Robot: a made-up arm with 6 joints.
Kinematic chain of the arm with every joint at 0, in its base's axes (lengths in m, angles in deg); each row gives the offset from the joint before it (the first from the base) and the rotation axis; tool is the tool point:
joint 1: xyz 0 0 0.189 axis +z
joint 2: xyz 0 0 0 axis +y
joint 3: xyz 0 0 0.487 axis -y
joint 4: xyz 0 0 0 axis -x
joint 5: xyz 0.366 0 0 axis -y
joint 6: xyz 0 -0.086 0 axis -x
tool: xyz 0 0 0
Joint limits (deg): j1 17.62..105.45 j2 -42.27..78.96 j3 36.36..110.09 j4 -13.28..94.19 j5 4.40..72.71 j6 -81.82..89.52
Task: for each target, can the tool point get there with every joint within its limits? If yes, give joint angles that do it. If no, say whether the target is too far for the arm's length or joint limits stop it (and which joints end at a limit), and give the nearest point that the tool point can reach.
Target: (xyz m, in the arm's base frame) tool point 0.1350 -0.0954 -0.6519
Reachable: no: joint limits stop it (at a limit: joint 1, joint 2, joint 3, joint 4) | nearest point 0.7249 0.1424 0.0200 | short by 0.925 m
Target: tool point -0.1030 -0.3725 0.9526
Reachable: yes | joints 63.36 -22.34 92.87 29.36 57.56 4.73
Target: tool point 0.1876 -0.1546 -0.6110
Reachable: no: joint limits stop it (at a limit: joint 1, joint 2, joint 3, joint 4) | nearest point 0.7249 0.1424 0.0200 | short by 0.880 m
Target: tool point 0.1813 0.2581 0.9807
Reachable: yes | joints 69.94 26.79 99.20 18.11 51.56 31.40
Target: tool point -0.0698 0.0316 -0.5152
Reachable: no: joint limits stop it (at a limit: joint 1, joint 2, joint 3, joint 4) | nearest point -0.1149 0.7298 0.0200 | short by 0.881 m
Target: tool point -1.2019 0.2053 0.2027
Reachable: no: too far | nearest point -0.6610 -0.2034 0.6432 | short by 0.808 m
